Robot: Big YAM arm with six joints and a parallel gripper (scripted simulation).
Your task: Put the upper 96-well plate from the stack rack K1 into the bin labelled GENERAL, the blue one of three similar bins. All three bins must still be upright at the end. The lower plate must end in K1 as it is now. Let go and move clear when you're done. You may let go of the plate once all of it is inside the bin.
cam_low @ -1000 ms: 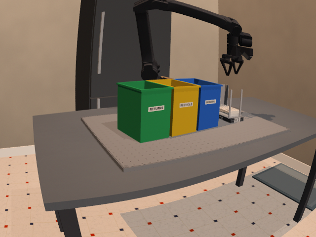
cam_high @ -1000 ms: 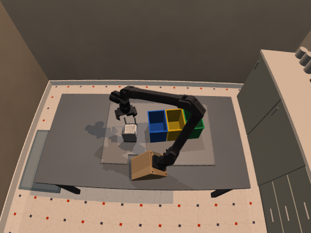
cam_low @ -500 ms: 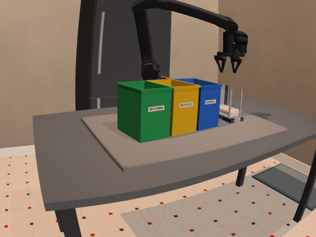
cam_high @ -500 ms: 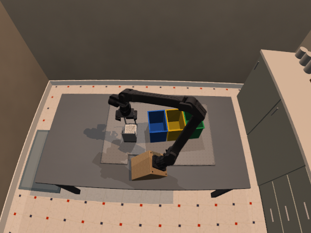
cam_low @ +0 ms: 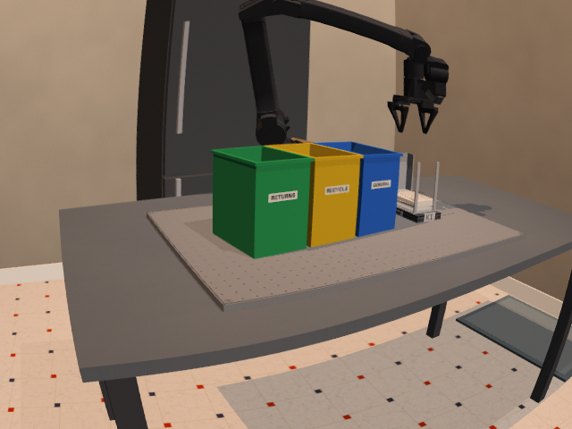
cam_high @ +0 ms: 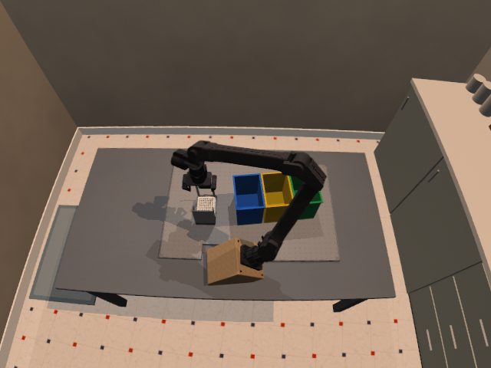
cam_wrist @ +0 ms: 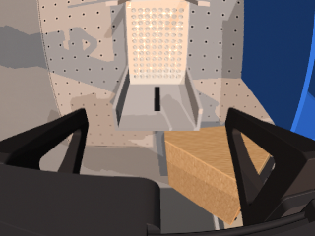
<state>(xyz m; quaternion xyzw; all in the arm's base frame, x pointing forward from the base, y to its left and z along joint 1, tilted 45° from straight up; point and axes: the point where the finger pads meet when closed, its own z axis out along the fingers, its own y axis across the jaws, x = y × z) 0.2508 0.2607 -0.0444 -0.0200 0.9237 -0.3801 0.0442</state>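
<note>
Now: the white 96-well plate 190 mm below my hand. The rest, counted from my hand: green returns bin (470 mm to the right, 140 mm below, 50 mm ahead); then yellow recycle bin (340 mm to the right, 140 mm below, 40 mm ahead); then blue bin labelled general (210 mm to the right, 140 mm below, 20 mm ahead).
</note>
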